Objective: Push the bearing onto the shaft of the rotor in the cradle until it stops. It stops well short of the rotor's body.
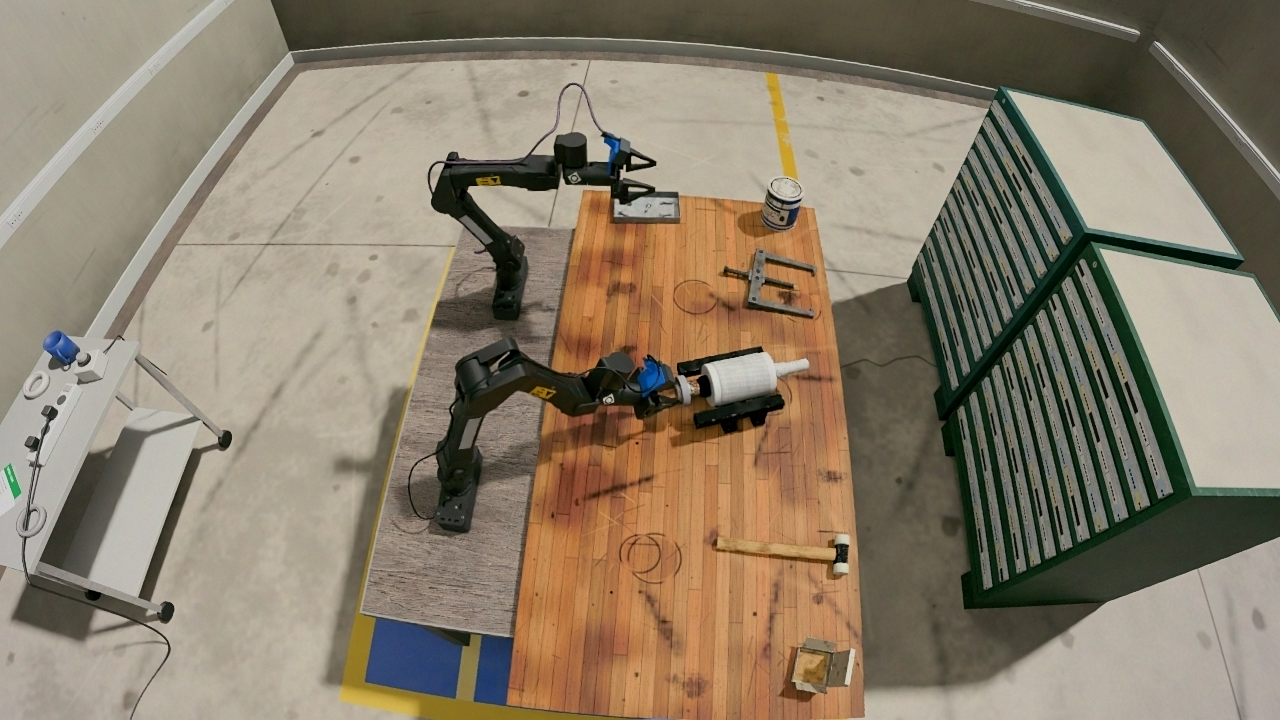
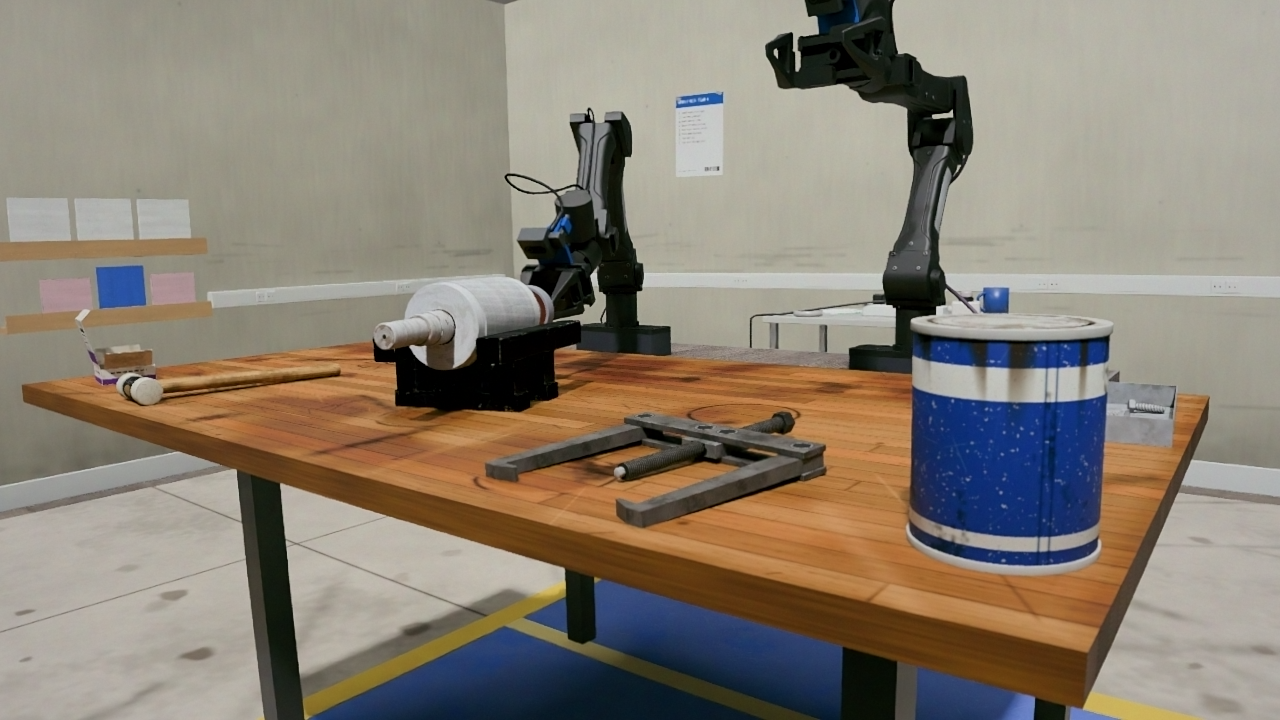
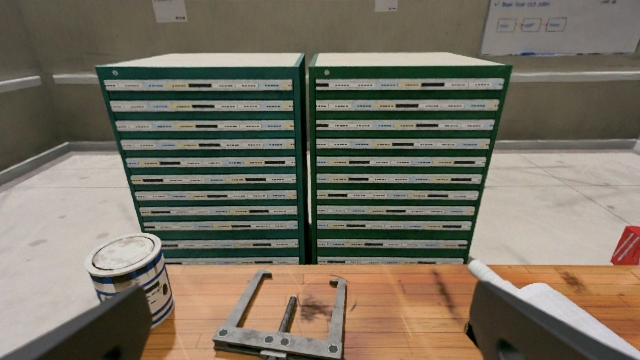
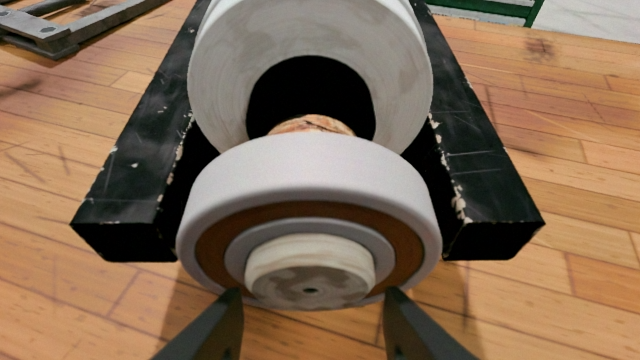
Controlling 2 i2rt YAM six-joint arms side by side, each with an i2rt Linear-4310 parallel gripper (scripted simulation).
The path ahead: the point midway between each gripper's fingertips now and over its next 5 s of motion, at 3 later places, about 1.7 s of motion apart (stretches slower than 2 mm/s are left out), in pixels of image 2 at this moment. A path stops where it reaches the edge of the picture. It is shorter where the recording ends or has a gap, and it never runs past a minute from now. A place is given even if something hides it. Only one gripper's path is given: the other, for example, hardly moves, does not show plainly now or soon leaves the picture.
The right gripper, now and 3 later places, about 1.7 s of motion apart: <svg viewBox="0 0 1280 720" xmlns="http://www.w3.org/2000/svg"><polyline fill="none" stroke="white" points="532,317 530,319 547,313 461,160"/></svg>
